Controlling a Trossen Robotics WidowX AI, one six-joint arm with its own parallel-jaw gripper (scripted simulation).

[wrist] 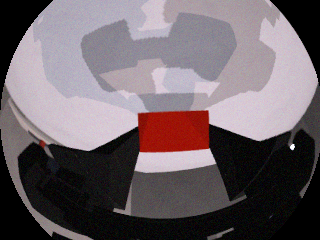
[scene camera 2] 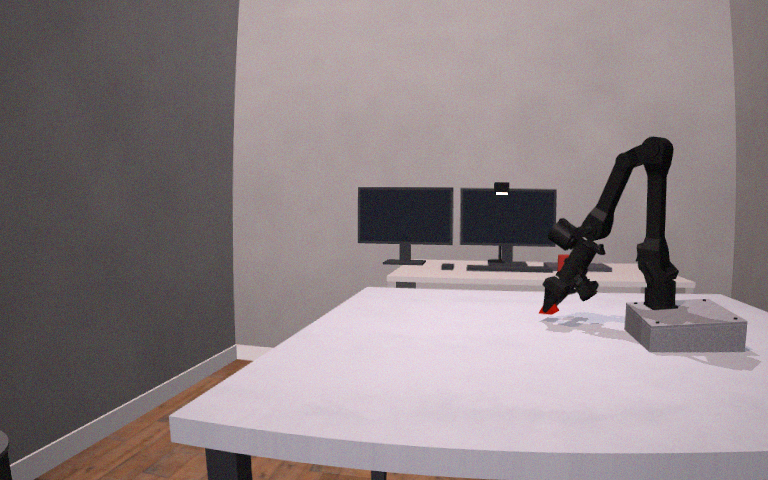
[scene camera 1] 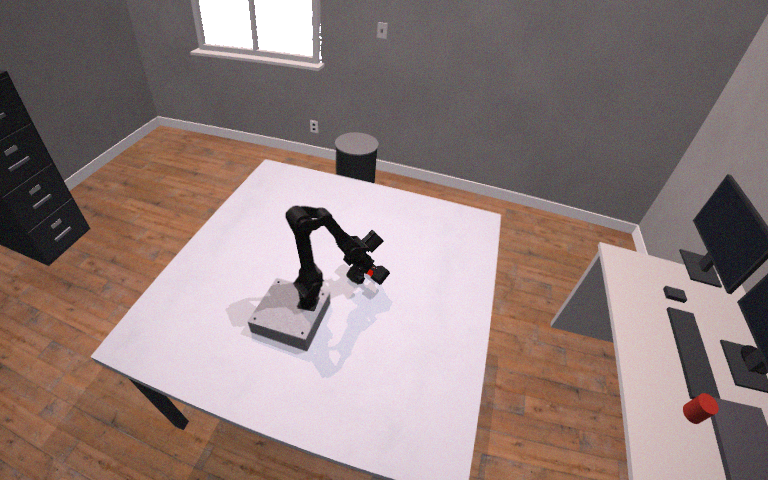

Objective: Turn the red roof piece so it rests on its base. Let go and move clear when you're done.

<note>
In view: my gripper (scene camera 2: 548, 309) and a red roof piece (wrist: 175, 131).
My gripper shows as well in the wrist view (wrist: 173, 129).
</note>
